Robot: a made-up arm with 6 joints.
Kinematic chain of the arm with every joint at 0, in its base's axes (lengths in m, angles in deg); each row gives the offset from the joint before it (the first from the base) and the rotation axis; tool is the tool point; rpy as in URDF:
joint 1: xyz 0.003 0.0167 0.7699 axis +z
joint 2: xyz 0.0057 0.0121 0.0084 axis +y
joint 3: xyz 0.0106 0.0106 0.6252 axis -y
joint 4: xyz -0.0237 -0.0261 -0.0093 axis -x
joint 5: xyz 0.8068 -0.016 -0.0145 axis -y
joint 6: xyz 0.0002 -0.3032 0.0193 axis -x
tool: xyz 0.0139 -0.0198 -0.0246 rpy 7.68 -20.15 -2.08
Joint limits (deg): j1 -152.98..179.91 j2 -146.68..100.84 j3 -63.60..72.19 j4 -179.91..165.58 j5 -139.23..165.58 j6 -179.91..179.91
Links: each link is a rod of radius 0.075 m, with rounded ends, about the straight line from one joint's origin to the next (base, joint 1, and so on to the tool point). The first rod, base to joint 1, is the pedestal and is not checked.
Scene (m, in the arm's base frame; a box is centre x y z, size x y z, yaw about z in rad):
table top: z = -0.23
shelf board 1: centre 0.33 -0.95 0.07 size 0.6 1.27 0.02 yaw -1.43
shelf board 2: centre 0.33 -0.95 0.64 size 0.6 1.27 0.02 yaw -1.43
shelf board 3: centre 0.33 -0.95 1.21 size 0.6 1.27 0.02 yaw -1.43
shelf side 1: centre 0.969 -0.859 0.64 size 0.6 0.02 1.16 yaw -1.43
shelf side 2: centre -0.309 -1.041 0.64 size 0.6 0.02 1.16 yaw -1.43
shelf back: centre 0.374 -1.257 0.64 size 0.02 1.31 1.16 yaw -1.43
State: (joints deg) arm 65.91 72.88 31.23 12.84 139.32 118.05
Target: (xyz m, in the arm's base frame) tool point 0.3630 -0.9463 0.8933
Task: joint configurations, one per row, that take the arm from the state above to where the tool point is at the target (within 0.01 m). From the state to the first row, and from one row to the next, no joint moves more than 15 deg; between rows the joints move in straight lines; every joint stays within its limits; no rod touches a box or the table.
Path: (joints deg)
1: 52.78 60.54 21.23 7.05 138.99 118.71
2: 39.65 48.21 11.23 1.25 138.65 119.37
3: 26.52 35.87 1.23 -4.54 138.32 120.03
4: 13.38 23.53 -8.77 -10.34 137.99 120.69
5: 0.25 11.20 -18.77 -16.13 137.65 121.35
6: -12.88 -1.14 -28.77 -21.93 137.32 122.01
7: -26.01 -13.48 -38.77 -27.72 136.99 122.67
8: -32.10 -1.96 -28.62 -20.03 137.24 121.29
9: -38.18 9.55 -18.46 -12.33 137.49 119.91
10: -44.27 21.07 -8.30 -4.63 137.75 118.53
11: -50.36 32.58 1.85 3.07 138.00 117.15

